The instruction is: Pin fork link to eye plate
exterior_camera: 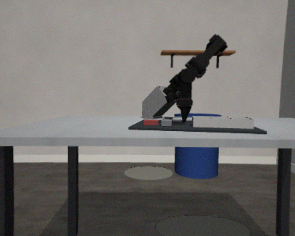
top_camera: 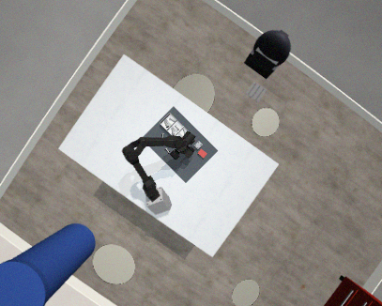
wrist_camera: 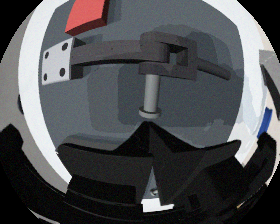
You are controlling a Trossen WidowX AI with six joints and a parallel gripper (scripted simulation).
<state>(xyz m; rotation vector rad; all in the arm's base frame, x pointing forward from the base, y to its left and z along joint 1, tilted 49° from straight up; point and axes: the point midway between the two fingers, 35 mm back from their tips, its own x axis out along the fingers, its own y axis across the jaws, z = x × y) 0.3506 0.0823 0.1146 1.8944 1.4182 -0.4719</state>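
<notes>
Right now my hand is 4 cm to the left of the grey pin and 3 cm above it. Round my hand: dark mat 5 cm below, 3 cm to the left, 1 cm behind; fork link 7 cm to the right, 3 cm below, 2 cm behind; eye plate 6 cm to the right, 3 cm below, 2 cm ahead.
</notes>
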